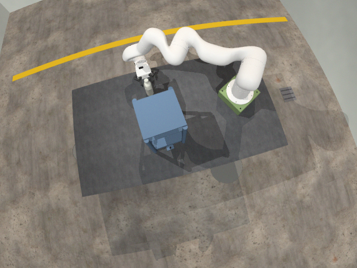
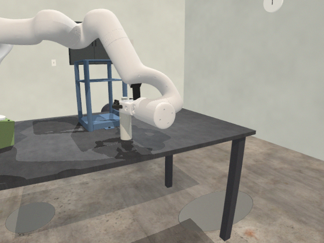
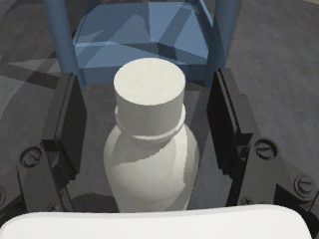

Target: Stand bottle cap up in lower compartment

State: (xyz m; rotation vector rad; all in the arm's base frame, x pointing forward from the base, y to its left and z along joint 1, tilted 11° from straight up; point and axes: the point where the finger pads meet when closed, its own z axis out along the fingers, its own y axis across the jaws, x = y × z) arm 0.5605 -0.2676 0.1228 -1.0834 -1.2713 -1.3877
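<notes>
The white bottle is 40 mm below my hand. Round my hand: shelving unit 310 mm to the left, 20 mm above.
</notes>
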